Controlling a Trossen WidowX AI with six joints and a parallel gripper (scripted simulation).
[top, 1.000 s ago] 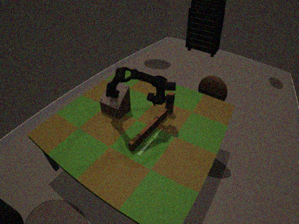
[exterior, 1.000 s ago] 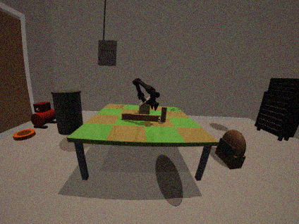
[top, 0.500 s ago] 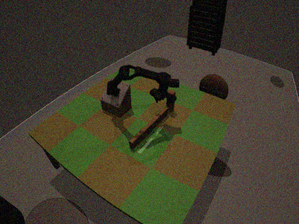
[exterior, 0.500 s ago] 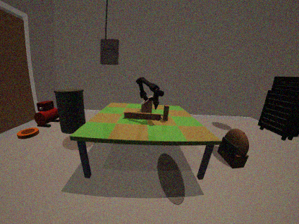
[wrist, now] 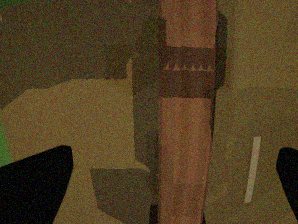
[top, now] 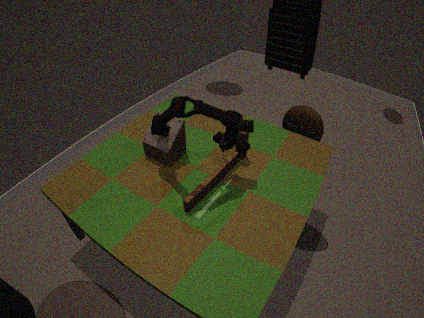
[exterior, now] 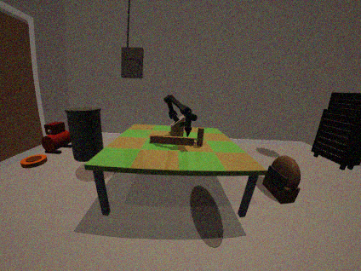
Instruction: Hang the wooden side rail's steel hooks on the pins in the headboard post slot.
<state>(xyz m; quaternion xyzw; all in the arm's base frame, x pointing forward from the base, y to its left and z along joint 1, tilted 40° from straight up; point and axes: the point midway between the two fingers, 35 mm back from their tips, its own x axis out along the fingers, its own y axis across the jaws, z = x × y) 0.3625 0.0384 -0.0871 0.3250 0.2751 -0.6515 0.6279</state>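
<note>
Right now the headboard post is 130 mm to the left of my gripper tip and 10 mm below it.
</note>
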